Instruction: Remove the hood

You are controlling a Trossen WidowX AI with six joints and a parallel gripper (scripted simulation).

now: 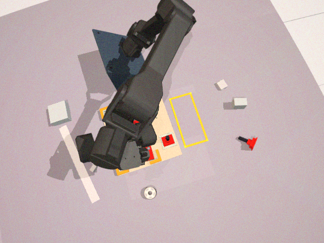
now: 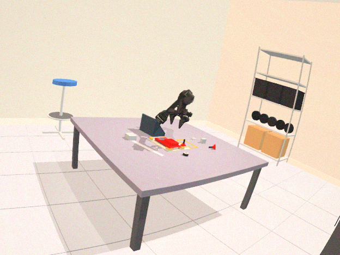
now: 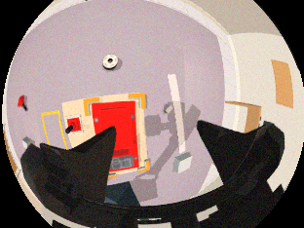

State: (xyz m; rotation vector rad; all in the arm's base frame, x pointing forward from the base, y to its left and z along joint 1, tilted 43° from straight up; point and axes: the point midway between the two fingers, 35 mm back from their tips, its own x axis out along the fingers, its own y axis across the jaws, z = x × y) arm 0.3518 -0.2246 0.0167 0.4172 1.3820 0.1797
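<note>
The hood lies 14 cm below my gripper tip, 4 cm to the left of it and 4 cm behind it. From my gripper tip the other things lie so: white strip 18 cm below, 16 cm to the right, 7 cm behind.
</note>
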